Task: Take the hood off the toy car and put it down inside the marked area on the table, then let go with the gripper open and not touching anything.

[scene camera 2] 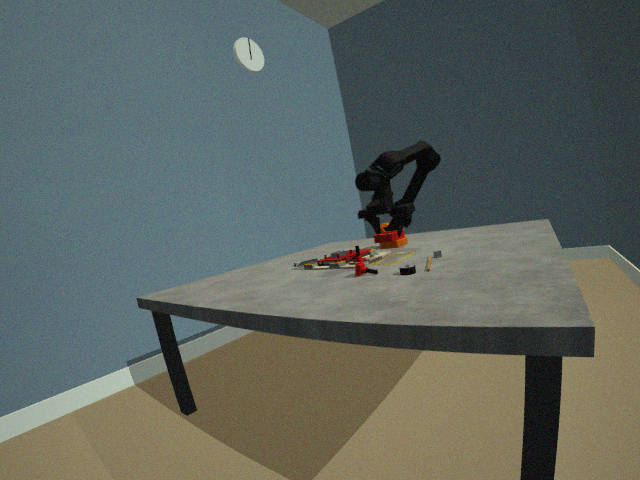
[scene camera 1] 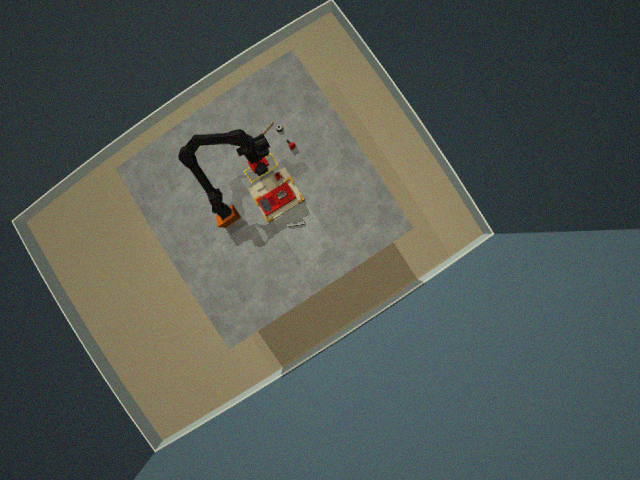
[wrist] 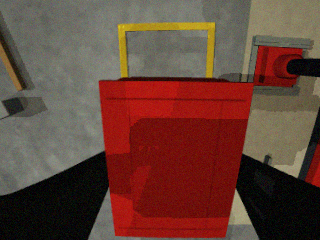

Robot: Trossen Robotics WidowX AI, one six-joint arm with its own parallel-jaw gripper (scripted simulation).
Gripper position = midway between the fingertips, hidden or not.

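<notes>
Visible: gripper [scene camera 2: 389, 237]. Also visible, the gripper [wrist: 171, 157].
</notes>
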